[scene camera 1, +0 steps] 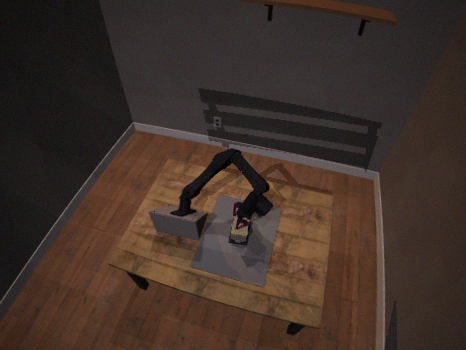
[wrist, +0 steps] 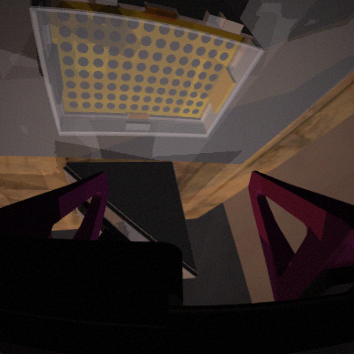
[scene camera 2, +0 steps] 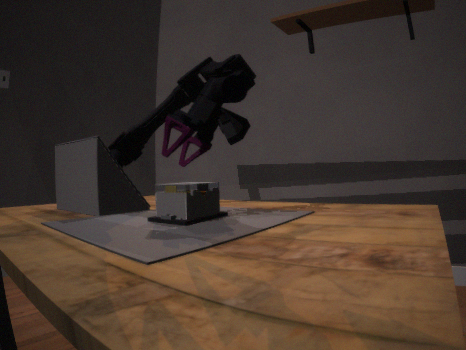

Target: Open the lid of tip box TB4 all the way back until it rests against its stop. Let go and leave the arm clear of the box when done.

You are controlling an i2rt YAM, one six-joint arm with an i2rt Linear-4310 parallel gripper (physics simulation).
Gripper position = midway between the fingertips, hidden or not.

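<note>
My gripper (scene camera 2: 173,161) is open and holds nothing, and the wrist view (wrist: 178,178) shows it as well. There is a lid (wrist: 150,75). A grey mat is visible too: I see it in scene camera 2 (scene camera 2: 131,235), I find the mat again in scene camera 1 (scene camera 1: 249,263), and the wrist view (wrist: 300,64) has it as well.
</note>
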